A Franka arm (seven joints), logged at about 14 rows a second.
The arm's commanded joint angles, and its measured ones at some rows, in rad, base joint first. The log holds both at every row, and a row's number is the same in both.
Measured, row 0:
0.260, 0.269, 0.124, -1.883, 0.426, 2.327, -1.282
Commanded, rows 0 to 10:
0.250, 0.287, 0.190, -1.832, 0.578, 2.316, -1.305
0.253, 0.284, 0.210, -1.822, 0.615, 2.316, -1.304
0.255, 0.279, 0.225, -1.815, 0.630, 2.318, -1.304
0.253, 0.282, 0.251, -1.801, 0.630, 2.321, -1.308
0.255, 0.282, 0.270, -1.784, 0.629, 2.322, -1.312
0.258, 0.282, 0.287, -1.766, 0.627, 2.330, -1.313
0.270, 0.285, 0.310, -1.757, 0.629, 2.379, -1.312
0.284, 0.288, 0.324, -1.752, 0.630, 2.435, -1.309
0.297, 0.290, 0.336, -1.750, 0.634, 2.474, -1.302
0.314, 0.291, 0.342, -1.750, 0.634, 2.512, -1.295
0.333, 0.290, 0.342, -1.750, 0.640, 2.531, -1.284
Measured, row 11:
0.313, 0.272, 0.331, -1.769, 0.609, 2.487, -1.283
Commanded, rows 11 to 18:
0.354, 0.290, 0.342, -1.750, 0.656, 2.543, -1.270
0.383, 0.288, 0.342, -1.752, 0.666, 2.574, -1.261
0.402, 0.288, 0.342, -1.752, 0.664, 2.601, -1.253
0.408, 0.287, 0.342, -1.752, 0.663, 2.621, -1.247
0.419, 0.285, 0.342, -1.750, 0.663, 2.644, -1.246
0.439, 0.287, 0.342, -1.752, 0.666, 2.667, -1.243
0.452, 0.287, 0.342, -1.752, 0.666, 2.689, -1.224
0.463, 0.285, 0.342, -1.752, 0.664, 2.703, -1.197
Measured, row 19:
0.446, 0.275, 0.337, -1.768, 0.645, 2.668, -1.234
